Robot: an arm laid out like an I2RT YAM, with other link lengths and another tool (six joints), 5 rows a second.
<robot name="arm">
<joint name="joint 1" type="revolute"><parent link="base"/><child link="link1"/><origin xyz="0.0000 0.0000 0.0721" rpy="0.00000 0.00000 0.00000"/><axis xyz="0 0 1"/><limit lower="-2.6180" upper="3.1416"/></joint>
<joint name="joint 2" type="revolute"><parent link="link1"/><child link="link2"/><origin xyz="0.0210 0.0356 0.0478" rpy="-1.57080 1.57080 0.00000"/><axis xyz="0 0 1"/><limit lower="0.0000" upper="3.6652"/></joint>
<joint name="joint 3" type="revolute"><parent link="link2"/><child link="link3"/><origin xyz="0.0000 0.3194 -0.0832" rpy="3.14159 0.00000 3.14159"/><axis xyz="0 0 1"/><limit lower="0.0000" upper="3.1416"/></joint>
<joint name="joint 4" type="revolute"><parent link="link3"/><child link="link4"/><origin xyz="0.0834 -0.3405 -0.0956" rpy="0.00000 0.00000 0.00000"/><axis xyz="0 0 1"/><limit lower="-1.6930" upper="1.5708"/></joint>
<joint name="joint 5" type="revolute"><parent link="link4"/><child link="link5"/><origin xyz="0.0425 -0.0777 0.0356" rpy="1.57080 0.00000 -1.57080"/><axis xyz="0 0 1"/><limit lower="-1.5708" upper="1.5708"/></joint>
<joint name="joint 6" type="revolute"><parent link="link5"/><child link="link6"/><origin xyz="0.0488 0.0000 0.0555" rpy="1.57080 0.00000 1.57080"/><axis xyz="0 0 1"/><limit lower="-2.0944" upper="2.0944"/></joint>
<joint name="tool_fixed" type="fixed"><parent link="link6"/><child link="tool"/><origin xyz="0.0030 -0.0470 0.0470" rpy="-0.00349 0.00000 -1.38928"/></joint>
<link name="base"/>
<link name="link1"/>
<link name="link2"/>
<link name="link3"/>
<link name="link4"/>
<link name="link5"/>
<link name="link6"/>
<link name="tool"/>
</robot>
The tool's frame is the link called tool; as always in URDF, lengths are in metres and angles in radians.
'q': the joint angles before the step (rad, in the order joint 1, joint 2, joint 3, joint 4, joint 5, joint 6). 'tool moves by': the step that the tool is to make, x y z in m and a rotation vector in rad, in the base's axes. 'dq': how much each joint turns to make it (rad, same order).
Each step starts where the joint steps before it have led.
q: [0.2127, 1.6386, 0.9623, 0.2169, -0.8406, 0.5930]
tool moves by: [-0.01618, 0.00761, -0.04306, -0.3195, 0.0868, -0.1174]
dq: [0.0671, 0.0000, 0.0004, -0.2755, 0.3151, -0.1740]
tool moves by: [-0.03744, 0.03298, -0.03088, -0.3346, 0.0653, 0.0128]
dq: [0.1373, 0.0000, 0.0003, -0.2182, 0.3002, -0.1095]
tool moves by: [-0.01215, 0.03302, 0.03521, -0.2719, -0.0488, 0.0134]
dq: [0.1217, 0.0000, 0.1324, -0.2193, 0.2800, -0.0533]
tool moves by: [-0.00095, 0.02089, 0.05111, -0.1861, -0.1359, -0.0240]
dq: [0.0798, 0.0000, 0.1248, -0.1072, 0.2506, -0.0301]
